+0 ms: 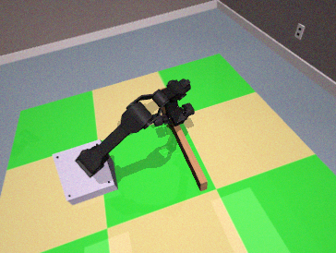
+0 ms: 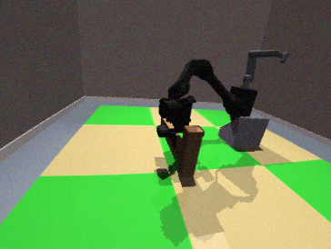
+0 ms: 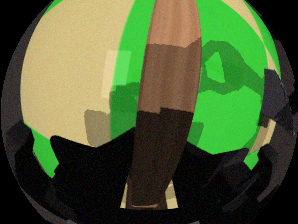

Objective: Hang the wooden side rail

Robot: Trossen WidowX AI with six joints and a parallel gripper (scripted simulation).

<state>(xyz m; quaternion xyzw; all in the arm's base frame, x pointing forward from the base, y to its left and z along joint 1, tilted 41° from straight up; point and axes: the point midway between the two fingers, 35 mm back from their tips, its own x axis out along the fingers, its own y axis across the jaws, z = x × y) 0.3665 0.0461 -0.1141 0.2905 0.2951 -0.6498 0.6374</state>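
My gripper tip is 100 mm to the right of the headboard post and 50 mm below it.
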